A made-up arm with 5 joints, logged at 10 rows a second.
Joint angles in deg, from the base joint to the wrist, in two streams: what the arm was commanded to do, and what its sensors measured. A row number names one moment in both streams.
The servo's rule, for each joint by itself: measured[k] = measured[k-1] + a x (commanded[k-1-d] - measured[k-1]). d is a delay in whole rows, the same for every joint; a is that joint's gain. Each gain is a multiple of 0.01, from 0.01 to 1. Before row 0 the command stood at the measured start. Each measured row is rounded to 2 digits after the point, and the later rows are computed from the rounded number. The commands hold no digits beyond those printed.
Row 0, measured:
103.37, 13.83, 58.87, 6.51, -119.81
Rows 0 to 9, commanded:
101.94, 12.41, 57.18, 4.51, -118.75
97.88, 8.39, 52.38, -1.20, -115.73
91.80, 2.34, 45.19, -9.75, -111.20
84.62, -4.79, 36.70, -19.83, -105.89
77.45, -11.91, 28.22, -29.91, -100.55
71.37, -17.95, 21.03, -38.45, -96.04
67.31, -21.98, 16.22, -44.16, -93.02
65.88, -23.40, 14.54, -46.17, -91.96
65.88, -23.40, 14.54, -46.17, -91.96
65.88, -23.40, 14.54, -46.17, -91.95
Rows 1 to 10, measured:
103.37, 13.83, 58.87, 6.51, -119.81
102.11, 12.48, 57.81, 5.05, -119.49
98.39, 8.59, 54.39, 0.49, -118.36
92.59, 2.65, 48.59, -6.99, -116.21
85.58, -4.42, 41.10, -16.36, -113.11
78.43, -11.54, 32.99, -26.25, -109.34
72.22, -17.63, 25.46, -35.16, -105.35
67.90, -21.76, 19.64, -41.73, -101.65
66.12, -23.32, 16.43, -44.97, -98.74
65.91, -23.40, 15.24, -45.85, -96.71
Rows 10 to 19, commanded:
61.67, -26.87, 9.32, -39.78, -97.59
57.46, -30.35, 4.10, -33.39, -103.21
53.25, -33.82, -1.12, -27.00, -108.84
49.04, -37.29, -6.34, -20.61, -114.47
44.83, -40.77, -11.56, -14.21, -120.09
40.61, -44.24, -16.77, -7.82, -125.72
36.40, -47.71, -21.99, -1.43, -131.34
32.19, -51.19, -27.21, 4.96, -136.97
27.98, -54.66, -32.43, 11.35, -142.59
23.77, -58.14, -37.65, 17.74, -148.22
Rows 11 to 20, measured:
65.88, -23.40, 14.80, -46.08, -95.28
62.18, -26.70, 11.35, -41.48, -95.97
58.03, -30.17, 6.78, -35.57, -98.14
53.82, -33.64, 1.80, -29.31, -101.35
49.61, -37.11, -3.33, -22.96, -105.29
45.40, -40.59, -8.51, -16.57, -109.73
41.18, -44.06, -13.71, -10.18, -114.53
36.97, -47.53, -18.93, -3.79, -119.57
32.76, -51.01, -24.15, 2.60, -124.79
28.55, -54.48, -29.37, 8.99, -130.13

